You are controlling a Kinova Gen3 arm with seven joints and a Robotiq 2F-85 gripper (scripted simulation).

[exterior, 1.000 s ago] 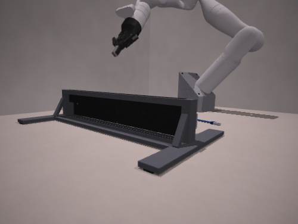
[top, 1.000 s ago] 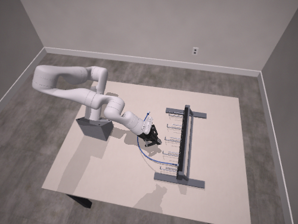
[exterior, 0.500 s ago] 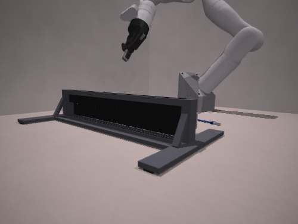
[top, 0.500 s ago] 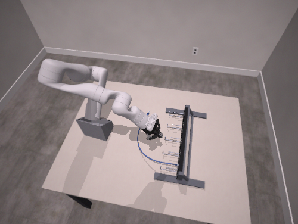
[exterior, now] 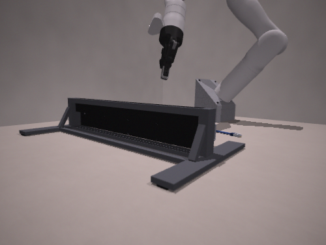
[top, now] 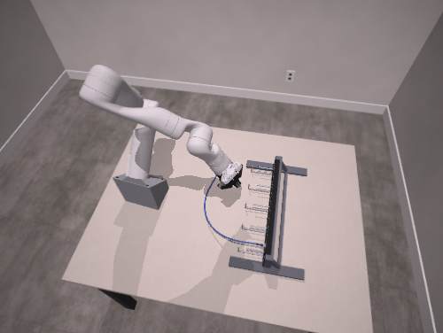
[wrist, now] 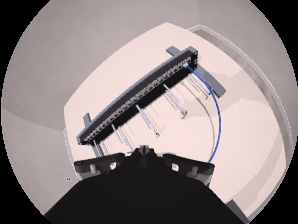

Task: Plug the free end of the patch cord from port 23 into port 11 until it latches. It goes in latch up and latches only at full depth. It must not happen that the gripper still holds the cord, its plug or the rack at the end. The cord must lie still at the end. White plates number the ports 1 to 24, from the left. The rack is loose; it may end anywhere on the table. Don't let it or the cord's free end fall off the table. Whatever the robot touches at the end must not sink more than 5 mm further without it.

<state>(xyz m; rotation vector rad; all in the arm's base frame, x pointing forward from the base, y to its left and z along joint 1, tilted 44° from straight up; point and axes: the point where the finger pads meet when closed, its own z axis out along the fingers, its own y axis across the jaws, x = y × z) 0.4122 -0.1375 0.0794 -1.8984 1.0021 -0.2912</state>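
Right now the plug is 8 cm behind my hand, 21 cm to the left of it and 18 cm below it.
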